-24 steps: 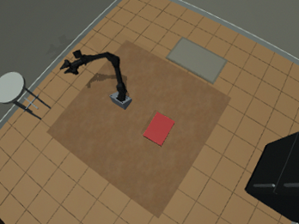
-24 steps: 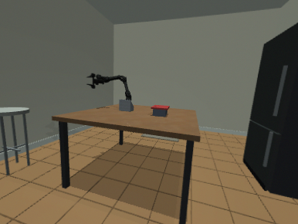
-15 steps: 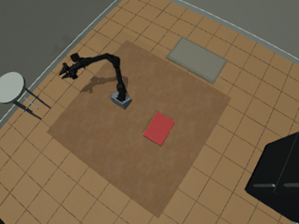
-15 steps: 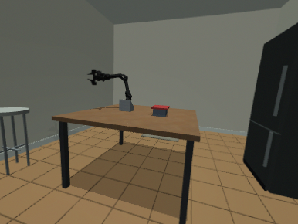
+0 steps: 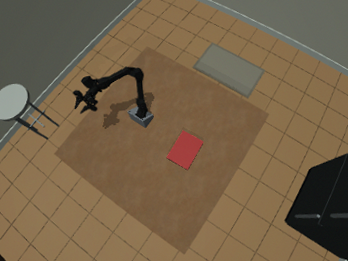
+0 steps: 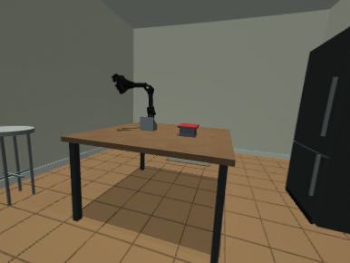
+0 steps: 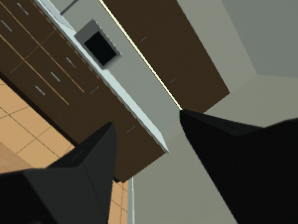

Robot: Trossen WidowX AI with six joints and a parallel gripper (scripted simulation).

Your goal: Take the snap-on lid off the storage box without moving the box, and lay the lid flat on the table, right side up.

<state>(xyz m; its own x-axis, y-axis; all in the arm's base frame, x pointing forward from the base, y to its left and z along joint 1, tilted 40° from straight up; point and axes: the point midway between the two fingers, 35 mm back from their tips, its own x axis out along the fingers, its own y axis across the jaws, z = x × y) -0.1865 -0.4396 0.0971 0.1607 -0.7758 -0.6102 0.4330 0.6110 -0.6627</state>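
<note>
My gripper tip is 640 mm short of the red lid, 310 mm to the right of it and 370 mm above it. Round my gripper tip: storage box 640 mm ahead, 310 mm to the left, 410 mm below.
</note>
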